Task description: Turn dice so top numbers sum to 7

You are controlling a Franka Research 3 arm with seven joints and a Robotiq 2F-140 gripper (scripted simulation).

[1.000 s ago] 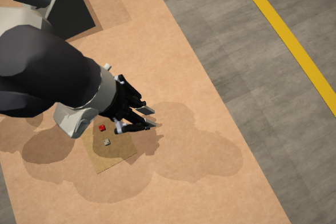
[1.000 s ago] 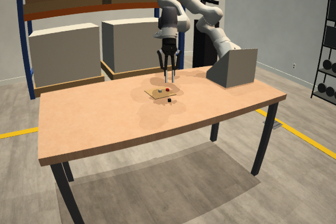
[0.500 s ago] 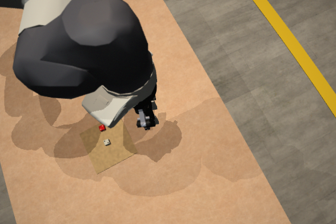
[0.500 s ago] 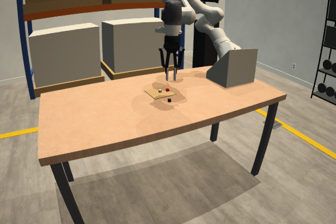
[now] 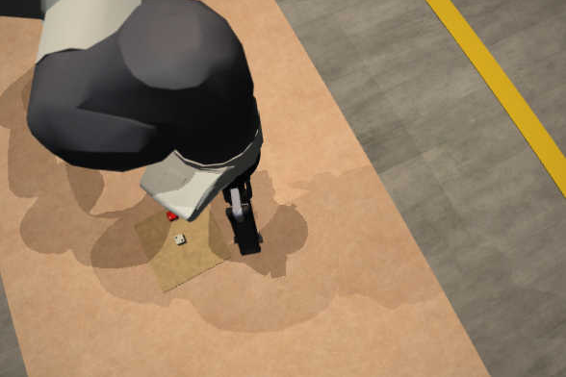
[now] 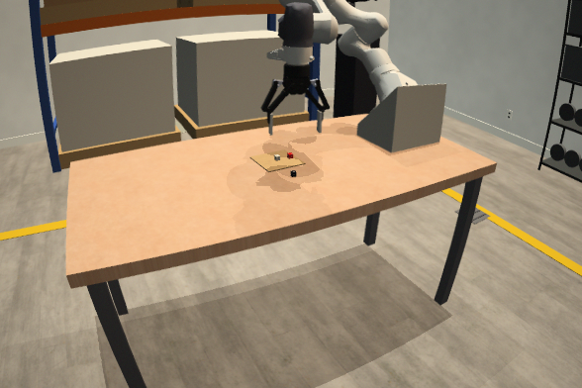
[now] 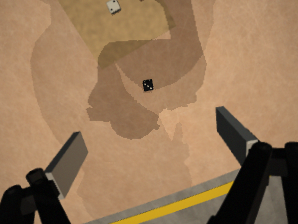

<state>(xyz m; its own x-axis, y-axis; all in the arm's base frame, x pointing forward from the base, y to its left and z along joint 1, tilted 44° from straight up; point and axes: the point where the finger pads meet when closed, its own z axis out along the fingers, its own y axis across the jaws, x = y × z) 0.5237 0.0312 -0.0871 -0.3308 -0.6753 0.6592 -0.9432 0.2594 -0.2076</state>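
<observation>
The black die is 150 mm below my hand and 10 mm to the right of it. Round my hand: red die (150 mm below, 140 mm to the right, 70 mm behind); then tan mat (160 mm below, 140 mm to the right, 20 mm behind); then white die (150 mm below, 140 mm to the right, 20 mm behind).
</observation>
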